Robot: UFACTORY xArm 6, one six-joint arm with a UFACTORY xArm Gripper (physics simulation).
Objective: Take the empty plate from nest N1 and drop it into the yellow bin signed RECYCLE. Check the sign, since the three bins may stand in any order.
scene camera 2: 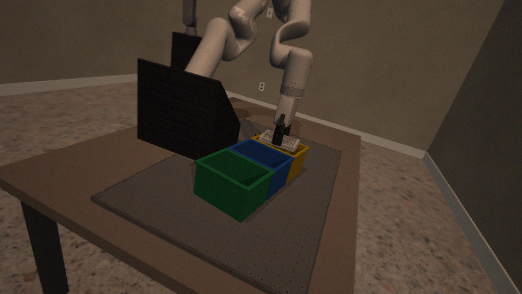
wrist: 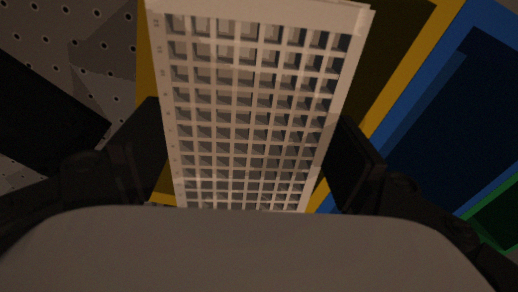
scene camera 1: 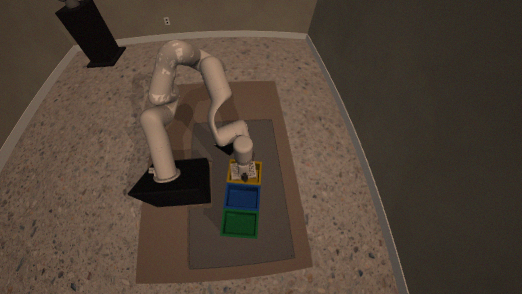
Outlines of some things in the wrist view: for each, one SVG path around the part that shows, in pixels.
A gridded plate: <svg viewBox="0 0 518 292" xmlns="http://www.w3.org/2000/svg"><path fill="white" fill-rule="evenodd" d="M144 0L177 207L304 213L338 122L376 10L370 10L370 4L347 0Z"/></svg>
